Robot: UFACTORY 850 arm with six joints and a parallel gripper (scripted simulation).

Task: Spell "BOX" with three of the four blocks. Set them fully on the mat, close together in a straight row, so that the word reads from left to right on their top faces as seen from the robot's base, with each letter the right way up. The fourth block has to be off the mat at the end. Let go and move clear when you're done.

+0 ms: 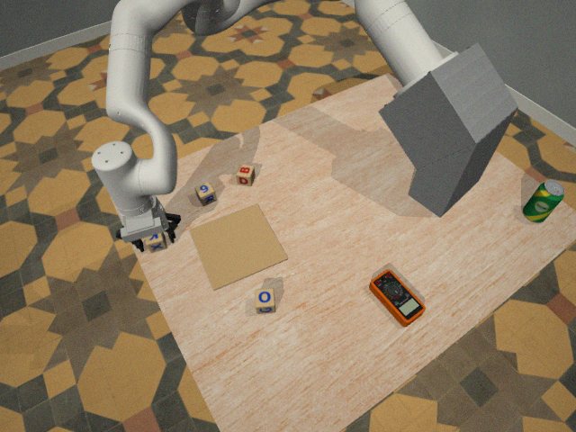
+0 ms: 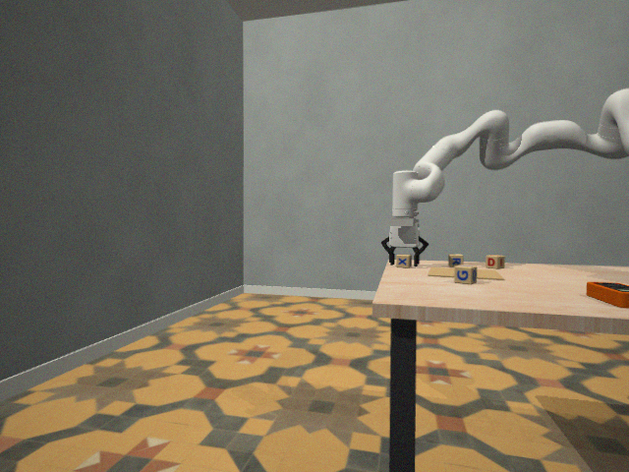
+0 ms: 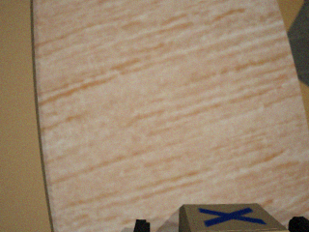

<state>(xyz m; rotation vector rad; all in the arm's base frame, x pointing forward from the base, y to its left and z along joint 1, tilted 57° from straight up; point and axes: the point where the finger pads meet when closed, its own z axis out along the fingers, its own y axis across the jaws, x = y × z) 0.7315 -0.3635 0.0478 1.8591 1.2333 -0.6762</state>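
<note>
The X block lies right at my hand. The rest, counted from my hand: B block 320 mm behind, 20 mm to the right; O block 100 mm behind, 320 mm to the left; tan mat 160 mm behind, 140 mm to the left, 20 mm below.
</note>
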